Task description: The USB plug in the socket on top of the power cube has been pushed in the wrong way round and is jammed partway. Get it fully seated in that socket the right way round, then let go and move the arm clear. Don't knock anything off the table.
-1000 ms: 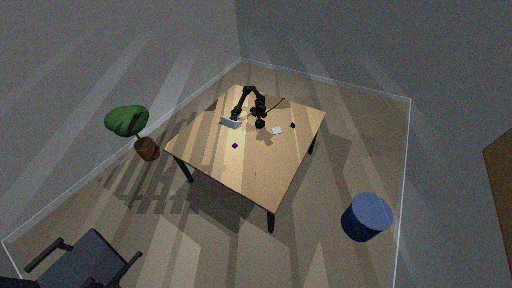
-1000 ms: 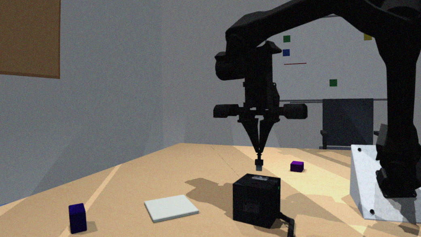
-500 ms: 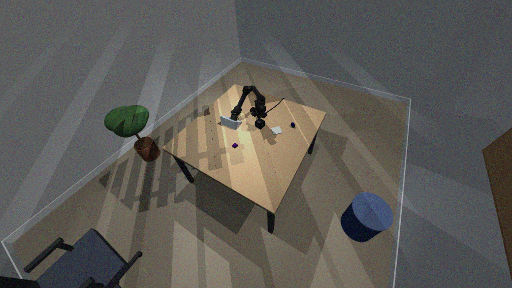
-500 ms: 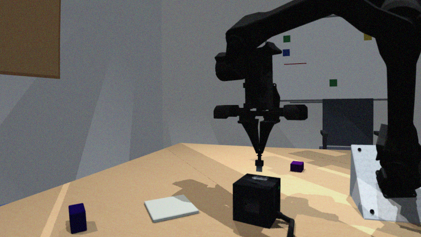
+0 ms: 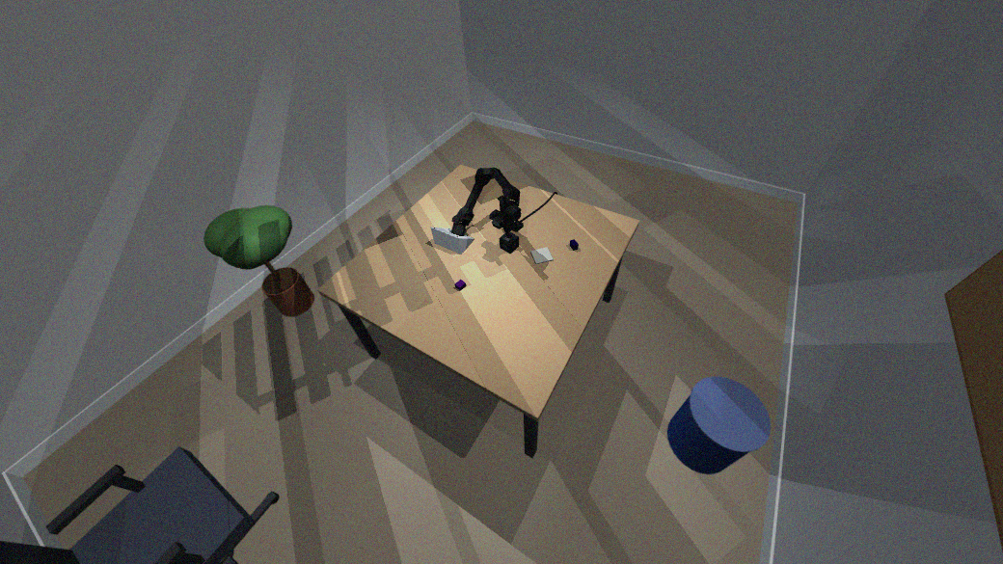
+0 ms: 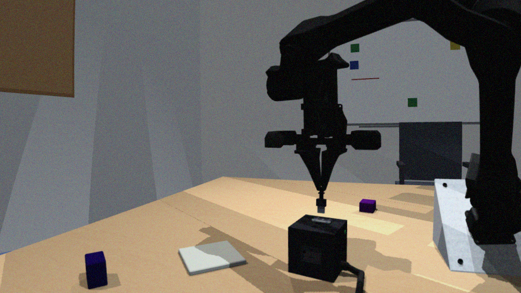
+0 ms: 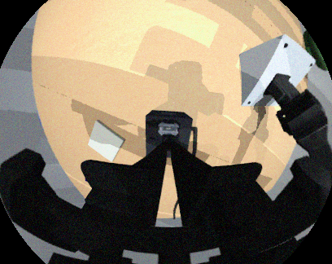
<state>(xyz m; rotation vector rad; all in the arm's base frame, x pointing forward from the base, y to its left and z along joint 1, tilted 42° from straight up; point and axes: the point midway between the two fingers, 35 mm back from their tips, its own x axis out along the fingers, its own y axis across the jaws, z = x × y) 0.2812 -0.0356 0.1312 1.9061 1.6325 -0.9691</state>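
Now: the USB plug 2 cm below my gripper tip. Round my gripper tip: dark blue block: 33 cm ahead, 16 cm to the left, 11 cm below; flat pad: 19 cm ahead, 12 cm below, 3 cm to the left; USB socket: 6 cm below.
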